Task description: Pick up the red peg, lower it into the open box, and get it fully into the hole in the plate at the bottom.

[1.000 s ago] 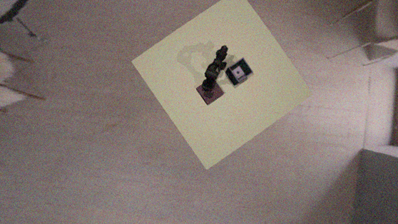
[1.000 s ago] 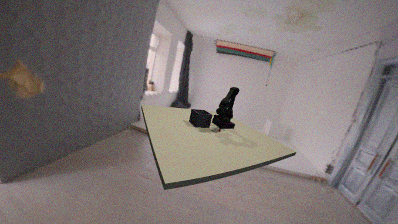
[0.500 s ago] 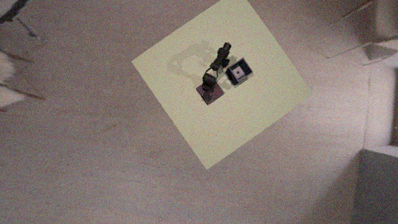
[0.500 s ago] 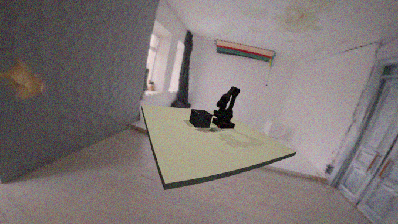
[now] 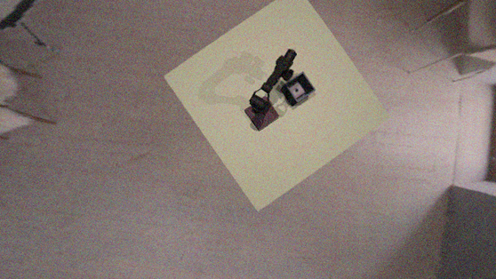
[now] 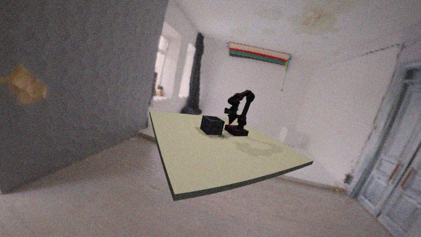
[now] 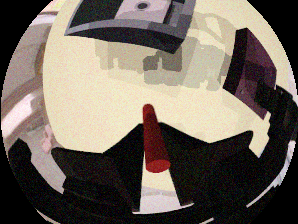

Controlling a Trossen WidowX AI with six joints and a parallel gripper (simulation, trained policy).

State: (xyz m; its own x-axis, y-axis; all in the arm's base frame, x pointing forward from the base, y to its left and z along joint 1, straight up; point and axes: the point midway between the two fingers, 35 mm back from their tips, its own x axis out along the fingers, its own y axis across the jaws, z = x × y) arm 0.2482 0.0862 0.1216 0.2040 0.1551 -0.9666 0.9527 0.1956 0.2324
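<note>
The grey plate lies 6 cm ahead of my gripper tip, 17 cm to the right of it and 10 cm below it. The rest, counted from my gripper tip: red peg 1 cm to the right, 1 cm above.
</note>
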